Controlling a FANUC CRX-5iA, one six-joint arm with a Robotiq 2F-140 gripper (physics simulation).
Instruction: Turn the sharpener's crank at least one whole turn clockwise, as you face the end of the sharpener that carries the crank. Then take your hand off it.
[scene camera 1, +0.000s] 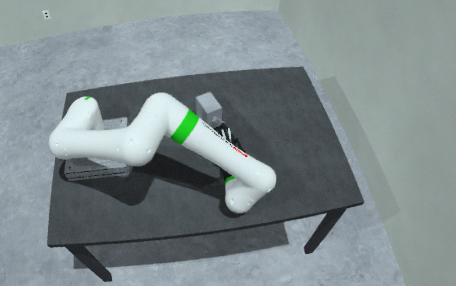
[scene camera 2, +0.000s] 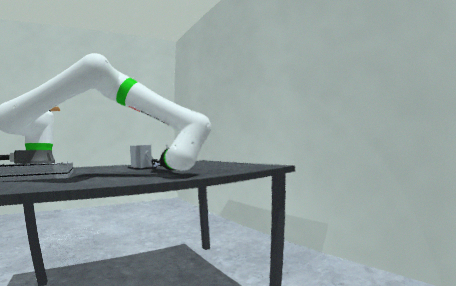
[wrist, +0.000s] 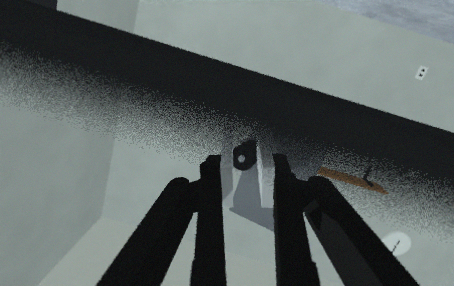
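Seen in the pictures: gripper, fingertip midpoint: (scene camera 1: 226, 130); arm's base, origin of the base link: (scene camera 2: 39, 163).
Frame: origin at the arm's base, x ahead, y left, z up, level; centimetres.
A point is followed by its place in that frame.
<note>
The sharpener (scene camera 1: 209, 107) @[x 54.2, y -1.2, z 7.2 cm] (scene camera 2: 140, 156) @[x 52.3, y -4.0, z 1.3 cm] is a grey box standing upright on the dark table (scene camera 1: 300, 165) @[x 86.4, y -34.1, z -5.6 cm] (scene camera 2: 245, 172) @[x 76.5, y -55.2, z -5.6 cm]. Its crank is on the side facing my gripper and is mostly hidden by the fingers in the scene views. My gripper (scene camera 1: 220, 127) @[x 60.1, y -8.3, z -2.7 cm] (scene camera 2: 157, 163) @[x 60.1, y -8.3, z -2.7 cm] (wrist: 248, 172) @[x 60.1, y -8.3, z -2.7 cm] reaches in low over the table. It is shut on the crank's dark round knob (wrist: 244, 162), which shows between the two pale finger pads in the wrist view. The grey shape beyond the knob is partly hidden by the fingers. The crank's exact angle cannot be told.
My white arm (scene camera 1: 215, 145) @[x 46.1, y -36.2, z 27.1 cm] (scene camera 2: 155, 105) @[x 45.4, y -38.8, z 21.7 cm] spans above the table from its base plate (scene camera 1: 97, 172) @[x -0.8, y -15.3, z -1.2 cm] (scene camera 2: 60, 171) @[x 9.7, y -16.7, z -2.8 cm], low by the table's near side in scene camera 1. In the wrist view a broad dark band crosses the picture, with a brown piece (wrist: 350, 180) and a white disc (wrist: 398, 243) at right.
</note>
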